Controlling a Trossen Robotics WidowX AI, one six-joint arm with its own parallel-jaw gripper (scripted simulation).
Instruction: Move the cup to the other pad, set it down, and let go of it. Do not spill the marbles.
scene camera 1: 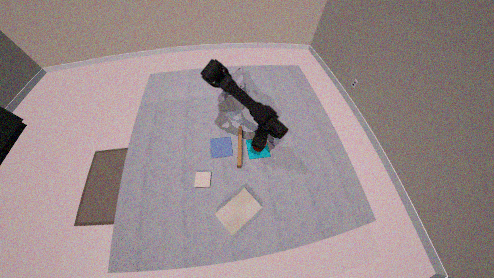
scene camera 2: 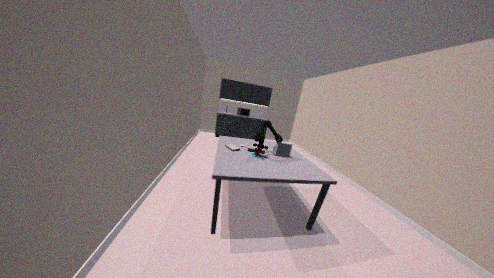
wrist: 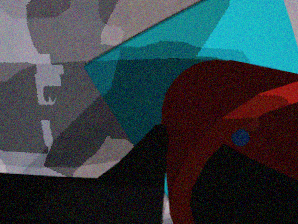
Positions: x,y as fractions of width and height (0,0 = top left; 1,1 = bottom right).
Scene:
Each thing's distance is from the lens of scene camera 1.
cream tile (scene camera 1: 0.49,0.74): 0.72 m

